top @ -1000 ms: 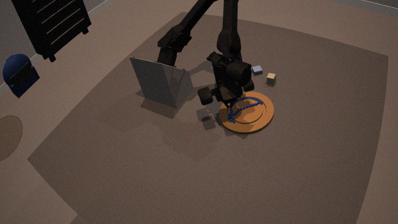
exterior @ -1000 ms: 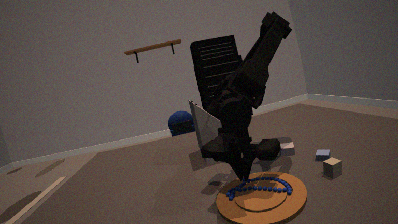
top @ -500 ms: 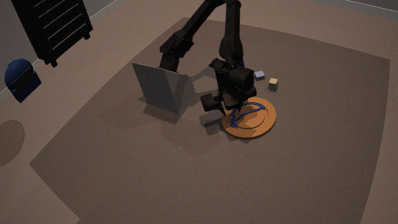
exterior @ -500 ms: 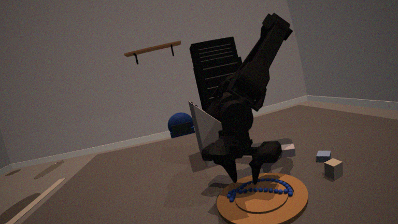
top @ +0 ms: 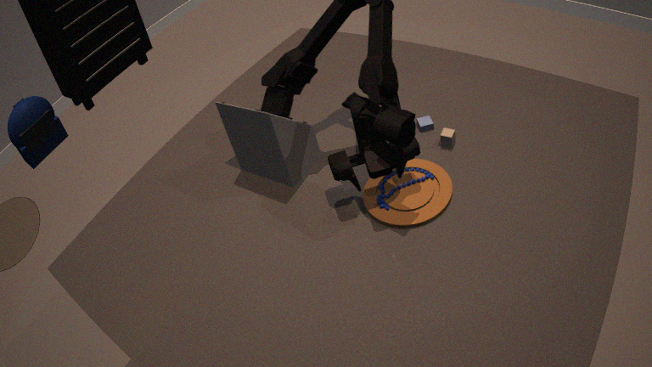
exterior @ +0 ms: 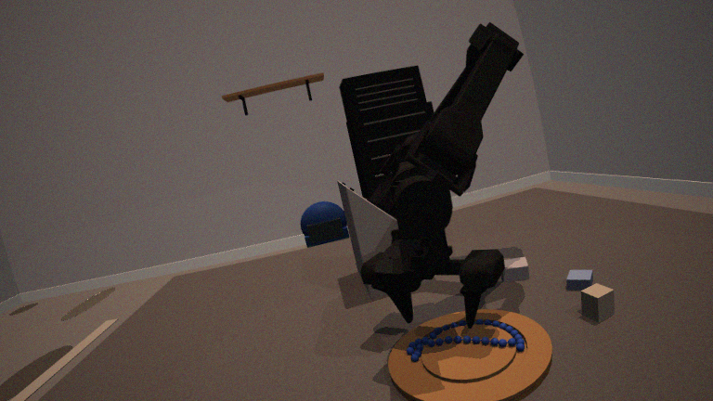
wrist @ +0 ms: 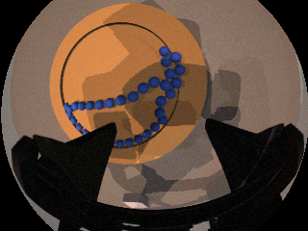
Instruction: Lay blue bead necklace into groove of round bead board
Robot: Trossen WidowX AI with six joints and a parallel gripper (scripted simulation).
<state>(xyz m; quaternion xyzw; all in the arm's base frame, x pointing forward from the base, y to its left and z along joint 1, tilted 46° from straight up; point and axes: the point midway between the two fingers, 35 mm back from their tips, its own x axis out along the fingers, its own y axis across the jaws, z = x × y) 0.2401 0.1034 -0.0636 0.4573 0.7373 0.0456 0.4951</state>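
Now: the tan cube 7 cm ahead of my gripper tip and 20 cm to the left of it. Round my gripper tip: white block (12 cm behind, 18 cm to the left, 1 cm below); then pale blue block (2 cm behind, 24 cm to the left, 1 cm below).
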